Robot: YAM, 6 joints.
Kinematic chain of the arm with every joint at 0, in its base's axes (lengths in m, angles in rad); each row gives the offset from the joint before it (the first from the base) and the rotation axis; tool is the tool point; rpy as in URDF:
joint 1: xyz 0 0 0.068 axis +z
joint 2: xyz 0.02 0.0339 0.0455 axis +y
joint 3: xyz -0.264 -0.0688 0 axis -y
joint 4: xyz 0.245 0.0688 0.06 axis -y
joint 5: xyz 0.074 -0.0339 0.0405 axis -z
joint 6: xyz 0.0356 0 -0.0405 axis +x
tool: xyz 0 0 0 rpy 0 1.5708 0
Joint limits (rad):
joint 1: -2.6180..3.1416
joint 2: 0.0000..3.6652
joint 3: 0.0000..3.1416
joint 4: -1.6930..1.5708
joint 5: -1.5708..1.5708
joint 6: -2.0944..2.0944
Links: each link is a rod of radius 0.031 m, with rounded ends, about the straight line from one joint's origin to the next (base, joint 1, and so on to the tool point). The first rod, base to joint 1, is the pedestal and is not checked.
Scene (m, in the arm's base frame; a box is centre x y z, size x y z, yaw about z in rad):
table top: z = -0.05
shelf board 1: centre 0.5 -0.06 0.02 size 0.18 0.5 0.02 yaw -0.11
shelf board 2: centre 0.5 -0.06 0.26 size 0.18 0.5 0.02 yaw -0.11
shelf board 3: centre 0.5 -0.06 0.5 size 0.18 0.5 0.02 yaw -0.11
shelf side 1: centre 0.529 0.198 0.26 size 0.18 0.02 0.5 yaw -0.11
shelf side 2: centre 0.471 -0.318 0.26 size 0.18 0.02 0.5 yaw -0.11
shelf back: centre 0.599 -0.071 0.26 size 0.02 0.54 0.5 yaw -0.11
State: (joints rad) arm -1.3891 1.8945 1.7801 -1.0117 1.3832 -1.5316
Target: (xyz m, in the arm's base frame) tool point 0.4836 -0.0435 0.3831
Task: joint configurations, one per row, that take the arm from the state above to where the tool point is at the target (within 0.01 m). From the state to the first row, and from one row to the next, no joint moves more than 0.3 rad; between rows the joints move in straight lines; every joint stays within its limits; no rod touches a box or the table.
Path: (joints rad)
1: -1.3560 1.5989 1.5199 -1.2668 1.4770 -1.8130
2: -1.3230 1.3034 1.2597 -1.5219 1.5708 -2.0944
3: -1.0625 1.4795 1.4709 -1.3348 1.5009 -1.9818
4: -0.8021 1.6557 1.6820 -1.1477 1.4310 -1.8693
5: -0.5417 1.8318 1.8932 -0.9605 1.3611 -1.7567
6: -0.2812 2.0080 2.1043 -0.7734 1.2913 -1.6442
7: -0.0208 2.1841 2.3155 -0.5863 1.2214 -1.5316

